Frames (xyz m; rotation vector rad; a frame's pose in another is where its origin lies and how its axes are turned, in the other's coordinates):
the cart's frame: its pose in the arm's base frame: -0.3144 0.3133 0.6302 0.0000 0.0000 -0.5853
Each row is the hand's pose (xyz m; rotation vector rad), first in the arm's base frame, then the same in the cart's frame.
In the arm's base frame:
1: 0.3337 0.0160 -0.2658 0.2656 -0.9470 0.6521
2: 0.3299 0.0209 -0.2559 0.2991 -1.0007 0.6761
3: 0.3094 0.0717 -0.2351 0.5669 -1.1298 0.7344
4: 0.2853 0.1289 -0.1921 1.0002 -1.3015 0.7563
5: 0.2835 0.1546 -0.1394 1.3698 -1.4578 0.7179
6: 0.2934 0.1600 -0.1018 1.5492 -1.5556 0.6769
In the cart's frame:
1: 0.7045 0.1102 -0.8960 0.5525 -0.8695 1.1866
2: 0.6986 0.1122 -0.8861 0.6031 -0.9143 1.2038
3: 0.6534 0.1432 -0.8653 0.9136 -0.9657 1.2342
4: 0.6017 0.1776 -0.8223 1.4029 -1.0077 1.1942
5: 0.5861 0.1980 -0.7696 1.8176 -1.0500 1.0796
6: 0.5913 0.2080 -0.7320 2.0217 -1.0909 0.9896

